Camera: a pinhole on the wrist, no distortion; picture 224 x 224 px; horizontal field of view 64.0 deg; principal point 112.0 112.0 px. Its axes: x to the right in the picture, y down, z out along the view. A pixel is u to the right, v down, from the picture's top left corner.
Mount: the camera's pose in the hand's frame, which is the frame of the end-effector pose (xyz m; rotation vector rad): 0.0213 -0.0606 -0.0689 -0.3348 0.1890 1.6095
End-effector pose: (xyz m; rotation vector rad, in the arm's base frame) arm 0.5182 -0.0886 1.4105 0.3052 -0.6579 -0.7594
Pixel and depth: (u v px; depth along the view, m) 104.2 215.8 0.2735
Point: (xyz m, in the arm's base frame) 0.3164 0.0277 1.4782
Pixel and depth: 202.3 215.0 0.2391
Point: 0.4365 0.0960 1.4857
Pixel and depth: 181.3 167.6 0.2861
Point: 0.4319 0.0694 1.5485
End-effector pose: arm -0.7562 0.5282 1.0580 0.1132 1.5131 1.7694
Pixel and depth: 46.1 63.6 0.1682
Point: -0.7009 0.6486 1.0154
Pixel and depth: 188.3 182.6 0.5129
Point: -0.5660 0.6506 1.5057
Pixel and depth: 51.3 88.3 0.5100
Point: -0.5073 0.9310 1.1269
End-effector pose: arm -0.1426 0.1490 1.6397 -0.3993 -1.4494 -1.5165
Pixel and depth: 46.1 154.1 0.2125
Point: -0.2319 0.2929 1.5998
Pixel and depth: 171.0 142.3 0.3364
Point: -0.0660 0.3900 1.7187
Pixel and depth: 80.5 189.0 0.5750
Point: -0.1789 0.6994 1.5470
